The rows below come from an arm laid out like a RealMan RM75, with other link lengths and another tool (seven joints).
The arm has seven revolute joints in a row. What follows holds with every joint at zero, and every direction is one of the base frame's.
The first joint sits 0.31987 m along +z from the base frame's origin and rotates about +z.
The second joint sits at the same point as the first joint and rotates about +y.
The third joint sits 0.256 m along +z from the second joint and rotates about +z.
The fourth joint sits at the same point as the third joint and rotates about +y.
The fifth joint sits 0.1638 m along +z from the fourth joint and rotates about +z.
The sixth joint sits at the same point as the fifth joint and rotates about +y.
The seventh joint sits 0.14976 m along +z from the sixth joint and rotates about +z.
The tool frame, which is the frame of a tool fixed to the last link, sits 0.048 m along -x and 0.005 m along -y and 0.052 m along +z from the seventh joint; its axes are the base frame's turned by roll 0, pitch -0.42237 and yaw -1.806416 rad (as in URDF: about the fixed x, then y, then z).
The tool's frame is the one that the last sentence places.
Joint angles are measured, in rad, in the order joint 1, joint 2, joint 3, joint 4, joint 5, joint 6, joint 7. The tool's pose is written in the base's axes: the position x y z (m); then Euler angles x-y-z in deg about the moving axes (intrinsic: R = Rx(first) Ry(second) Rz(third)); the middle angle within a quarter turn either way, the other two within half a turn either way. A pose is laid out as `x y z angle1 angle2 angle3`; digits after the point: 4 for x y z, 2 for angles.
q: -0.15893 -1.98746 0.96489 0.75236 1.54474 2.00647 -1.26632
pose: -0.2419 0.1803 0.0519 160.80 54.74 -101.26
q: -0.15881 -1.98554 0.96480 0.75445 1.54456 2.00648 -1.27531
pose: -0.2422 0.1801 0.0525 160.92 54.77 -101.74
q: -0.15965 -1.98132 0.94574 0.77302 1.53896 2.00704 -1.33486
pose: -0.2420 0.1824 0.0578 162.72 55.61 -104.78
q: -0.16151 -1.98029 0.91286 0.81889 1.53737 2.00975 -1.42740
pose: -0.2402 0.1861 0.0656 165.05 56.28 -108.66
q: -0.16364 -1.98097 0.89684 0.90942 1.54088 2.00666 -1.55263
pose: -0.2369 0.1891 0.0731 166.11 55.35 -112.26
